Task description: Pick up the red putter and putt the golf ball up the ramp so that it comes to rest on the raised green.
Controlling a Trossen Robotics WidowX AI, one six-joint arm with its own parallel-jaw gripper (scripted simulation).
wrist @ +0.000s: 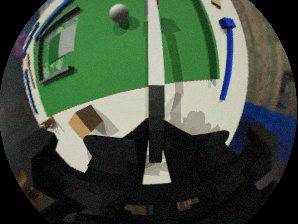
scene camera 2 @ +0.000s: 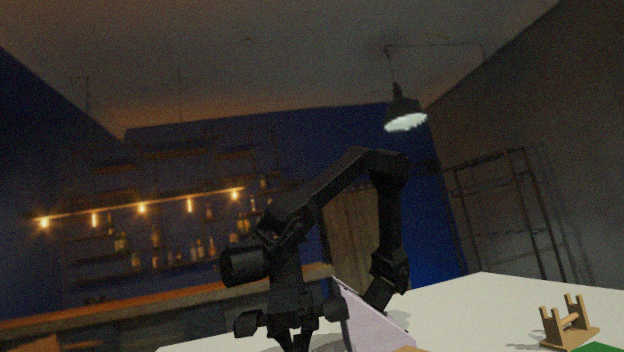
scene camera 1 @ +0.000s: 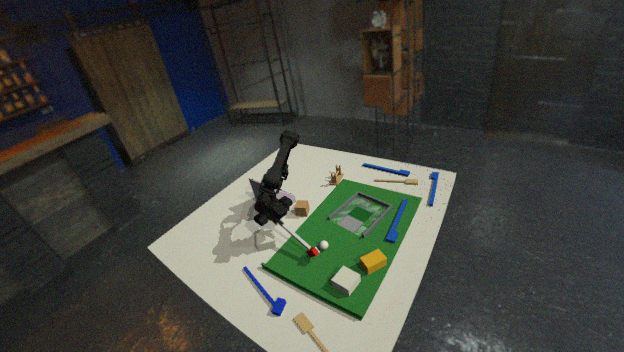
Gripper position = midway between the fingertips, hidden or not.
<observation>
In view: the gripper (wrist: 153,120) and a green mat (scene camera 1: 345,248).
The green mat also shows in the wrist view (wrist: 109,57).
</observation>
